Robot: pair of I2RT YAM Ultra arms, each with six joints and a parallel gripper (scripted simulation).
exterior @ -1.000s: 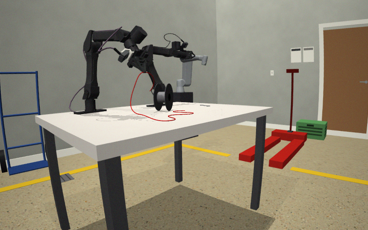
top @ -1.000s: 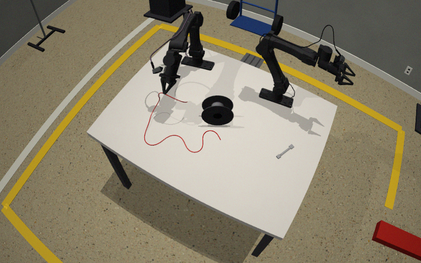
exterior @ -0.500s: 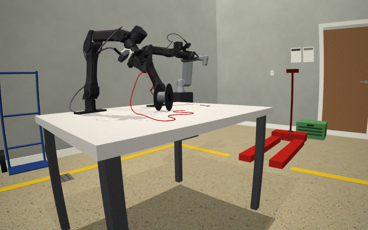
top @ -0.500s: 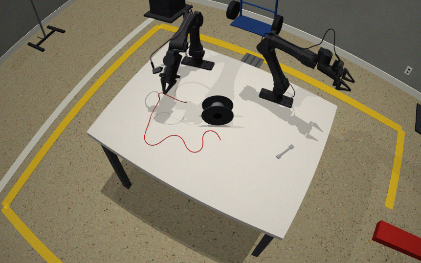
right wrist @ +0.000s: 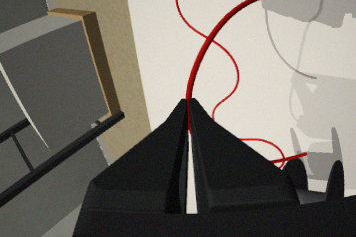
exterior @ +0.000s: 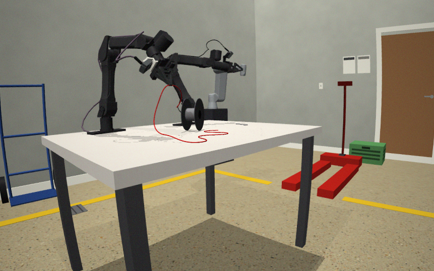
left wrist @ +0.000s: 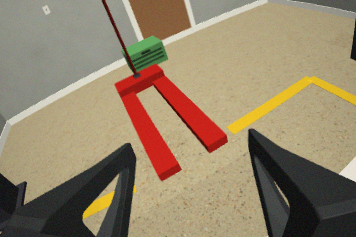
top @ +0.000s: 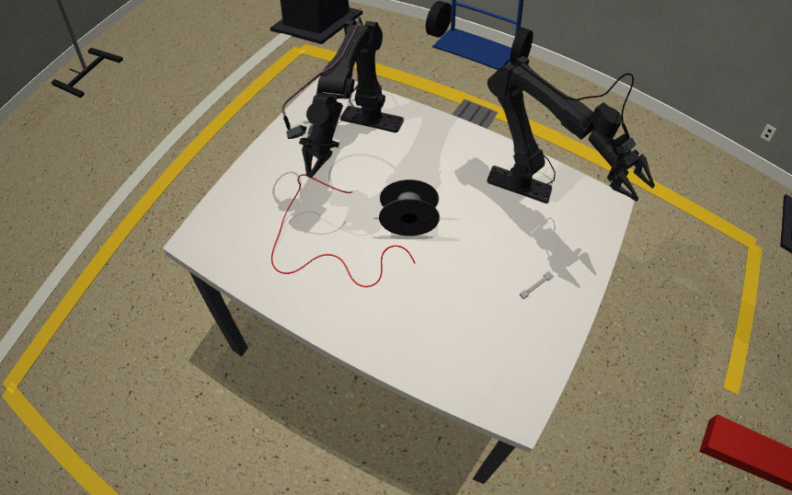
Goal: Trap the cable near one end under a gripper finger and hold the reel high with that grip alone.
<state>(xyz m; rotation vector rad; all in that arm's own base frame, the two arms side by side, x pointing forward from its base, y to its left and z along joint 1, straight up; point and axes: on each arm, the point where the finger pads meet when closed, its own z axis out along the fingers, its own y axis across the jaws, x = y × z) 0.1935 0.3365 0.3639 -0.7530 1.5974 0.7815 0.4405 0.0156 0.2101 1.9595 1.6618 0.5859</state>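
My left hand is 570 mm to the left of the black reel, 290 mm above it and 170 mm short of it. From my left hand the other things lie so: small grey dumbbell-shaped part 360 mm below, 180 mm to the right, 160 mm ahead.
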